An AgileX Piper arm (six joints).
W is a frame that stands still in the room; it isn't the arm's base.
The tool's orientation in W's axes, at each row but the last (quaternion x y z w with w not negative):
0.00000 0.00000 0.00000 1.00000
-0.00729 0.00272 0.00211 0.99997
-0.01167 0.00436 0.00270 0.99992
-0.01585 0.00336 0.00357 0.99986
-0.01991 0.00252 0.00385 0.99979
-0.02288 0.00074 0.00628 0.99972
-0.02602 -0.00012 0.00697 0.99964
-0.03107 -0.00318 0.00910 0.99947
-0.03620 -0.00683 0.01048 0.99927
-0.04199 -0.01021 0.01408 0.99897
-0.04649 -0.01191 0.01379 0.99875
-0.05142 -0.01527 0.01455 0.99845
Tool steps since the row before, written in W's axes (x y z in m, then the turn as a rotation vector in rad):
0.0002 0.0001 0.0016 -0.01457 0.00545 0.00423
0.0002 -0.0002 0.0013 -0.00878 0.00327 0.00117
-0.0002 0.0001 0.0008 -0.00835 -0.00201 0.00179
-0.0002 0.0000 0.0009 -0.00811 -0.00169 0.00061
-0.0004 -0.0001 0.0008 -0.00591 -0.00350 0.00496
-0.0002 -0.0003 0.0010 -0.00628 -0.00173 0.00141
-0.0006 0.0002 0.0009 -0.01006 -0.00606 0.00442
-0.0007 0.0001 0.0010 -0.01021 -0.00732 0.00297
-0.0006 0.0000 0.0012 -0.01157 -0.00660 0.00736
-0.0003 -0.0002 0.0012 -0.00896 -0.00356 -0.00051
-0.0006 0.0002 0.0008 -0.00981 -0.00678 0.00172
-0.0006 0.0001 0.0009 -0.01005 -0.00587 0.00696
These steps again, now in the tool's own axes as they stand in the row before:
0.0002 0.0001 0.0016 -0.01457 0.00545 0.00423
0.0002 -0.0002 0.0013 -0.00877 0.00329 0.00117
-0.0002 0.0001 0.0008 -0.00838 -0.00201 0.00167
-0.0002 0.0000 0.0009 -0.00813 -0.00165 0.00050
-0.0004 -0.0001 0.0008 -0.00596 -0.00365 0.00479
-0.0002 -0.0003 0.0010 -0.00630 -0.00171 0.00132
-0.0006 0.0002 0.0009 -0.01014 -0.00614 0.00410
-0.0007 0.0001 0.0010 -0.01033 -0.00731 0.00258
-0.0006 -0.0001 0.0012 -0.01161 -0.00688 0.00703
-0.0003 -0.0003 0.0012 -0.00907 -0.00326 -0.00061
-0.0006 0.0001 0.0008 -0.00996 -0.00665 0.00133
-0.0006 0.0000 0.0009 -0.01002 -0.00628 0.00664

